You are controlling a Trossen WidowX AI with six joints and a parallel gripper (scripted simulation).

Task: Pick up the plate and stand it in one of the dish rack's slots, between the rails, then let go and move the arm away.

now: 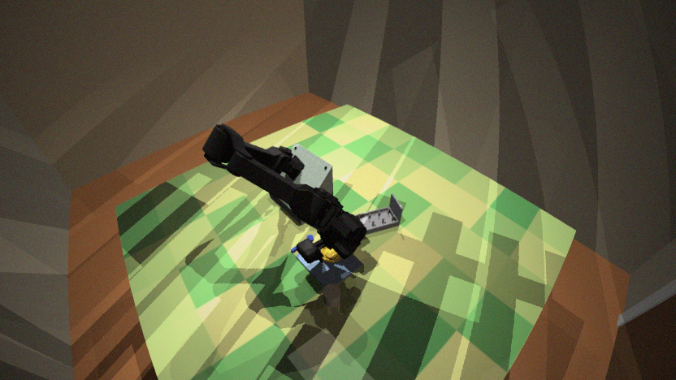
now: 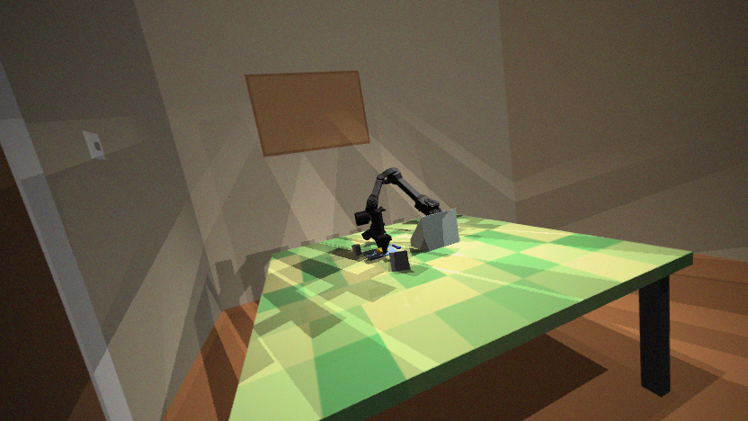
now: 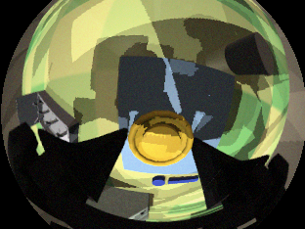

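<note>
Right now my gripper tip is 1 cm short of the light blue mat, 2 cm to the left of it and 1 cm above it. Round my gripper tip: yellow plate: 1 cm above; then blue spoon: 9 cm behind, 4 cm to the right; then cup: 12 cm ahead, 8 cm to the right, 2 cm above.
</note>
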